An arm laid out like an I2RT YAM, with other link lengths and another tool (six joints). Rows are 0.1 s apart.
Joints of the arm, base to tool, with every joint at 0 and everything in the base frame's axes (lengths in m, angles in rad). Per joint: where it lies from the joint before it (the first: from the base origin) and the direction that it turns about. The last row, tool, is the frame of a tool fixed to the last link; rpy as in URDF.
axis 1: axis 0 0 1 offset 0 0 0.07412
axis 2: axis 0 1 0 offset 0.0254 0.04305 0.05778
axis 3: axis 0 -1 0 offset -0.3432 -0.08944 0
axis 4: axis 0 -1 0 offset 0.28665 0.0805 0.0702
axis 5: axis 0 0 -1 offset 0.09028 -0.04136 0.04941
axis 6: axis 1 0 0 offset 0.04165 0 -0.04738
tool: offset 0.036 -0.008 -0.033 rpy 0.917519 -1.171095 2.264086
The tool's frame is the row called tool.
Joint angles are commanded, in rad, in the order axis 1, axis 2, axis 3, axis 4, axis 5, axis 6. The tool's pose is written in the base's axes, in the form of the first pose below.
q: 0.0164, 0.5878, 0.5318, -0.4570, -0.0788, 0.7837
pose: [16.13, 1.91, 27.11], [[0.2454, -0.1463, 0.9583], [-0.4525, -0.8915, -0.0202], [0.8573, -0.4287, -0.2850]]
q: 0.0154, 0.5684, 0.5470, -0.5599, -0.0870, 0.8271
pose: [14.83, 2.06, 26.76], [[0.2985, -0.1928, 0.9347], [-0.4906, -0.8711, -0.0230], [0.8187, -0.4517, -0.3546]]
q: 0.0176, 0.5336, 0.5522, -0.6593, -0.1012, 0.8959
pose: [13.26, 2.36, 26.32], [[0.3382, -0.2461, 0.9083], [-0.5488, -0.8357, -0.0221], [0.7645, -0.4910, -0.4177]]
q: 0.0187, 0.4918, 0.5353, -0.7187, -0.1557, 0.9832
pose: [11.89, 2.98, 25.65], [[0.3676, -0.2782, 0.8874], [-0.6253, -0.7803, 0.0144], [0.6884, -0.5602, -0.4608]]
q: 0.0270, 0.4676, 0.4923, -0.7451, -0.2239, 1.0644
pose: [10.96, 3.73, 24.22], [[0.4141, -0.3083, 0.8564], [-0.6882, -0.7219, 0.0729], [0.5957, -0.6196, -0.5111]]
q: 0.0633, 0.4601, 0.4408, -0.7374, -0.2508, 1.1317
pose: [10.56, 4.44, 22.58], [[0.4536, -0.3347, 0.8260], [-0.7189, -0.6852, 0.1171], [0.5267, -0.6469, -0.5514]]
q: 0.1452, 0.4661, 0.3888, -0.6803, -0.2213, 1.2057
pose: [10.78, 5.32, 21.16], [[0.4725, -0.3412, 0.8126], [-0.7291, -0.6693, 0.1429], [0.4951, -0.6600, -0.5650]]
